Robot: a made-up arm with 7 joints.
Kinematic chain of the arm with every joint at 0, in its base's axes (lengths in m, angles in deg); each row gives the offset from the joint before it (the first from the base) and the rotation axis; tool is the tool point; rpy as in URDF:
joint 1: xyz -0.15 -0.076 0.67 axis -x
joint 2: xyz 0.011 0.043 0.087 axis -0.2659 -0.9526 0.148
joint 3: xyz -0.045 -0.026 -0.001 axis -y
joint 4: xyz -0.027 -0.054 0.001 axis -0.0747 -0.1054 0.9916
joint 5: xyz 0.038 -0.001 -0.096 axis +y
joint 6: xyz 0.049 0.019 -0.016 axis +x
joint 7: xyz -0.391 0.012 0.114 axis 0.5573 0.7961 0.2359
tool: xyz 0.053 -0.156 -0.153 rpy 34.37 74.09 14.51
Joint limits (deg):
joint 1: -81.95..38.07
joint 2: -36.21..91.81
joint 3: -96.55..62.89
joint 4: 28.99..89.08
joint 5: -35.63..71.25
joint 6: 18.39..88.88
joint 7: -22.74..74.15
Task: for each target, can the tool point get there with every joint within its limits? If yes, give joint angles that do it. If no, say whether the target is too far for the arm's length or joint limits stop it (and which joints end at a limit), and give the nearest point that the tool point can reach.
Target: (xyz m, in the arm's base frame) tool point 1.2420 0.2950 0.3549
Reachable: no: too far | nearest point 0.3309 -0.0265 0.4761 | short by 0.974 m
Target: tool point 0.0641 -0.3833 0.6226
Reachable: yes | joints -37.02 56.91 14.42 83.05 0.18 40.07 -13.67
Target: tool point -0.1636 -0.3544 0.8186
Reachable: yes | joints 29.03 -2.99 1.89 77.51 26.00 41.56 -12.42
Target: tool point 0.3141 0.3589 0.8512
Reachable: no: joint limits stop it (at a limit: joint 1, joint 2, joint 3, joint 4, joint 5, joint 6) | nearest point 0.1973 0.1447 0.9183 | short by 0.253 m
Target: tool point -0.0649 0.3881 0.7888
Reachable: no: joint limits stop it (at a limit: joint 1, joint 3, joint 4, joint 5, joint 6) | nearest point -0.1206 0.2678 0.6212 | short by 0.214 m
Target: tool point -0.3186 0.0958 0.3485
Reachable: yes | joints -65.77 0.41 24.58 39.46 -6.46 42.93 43.40
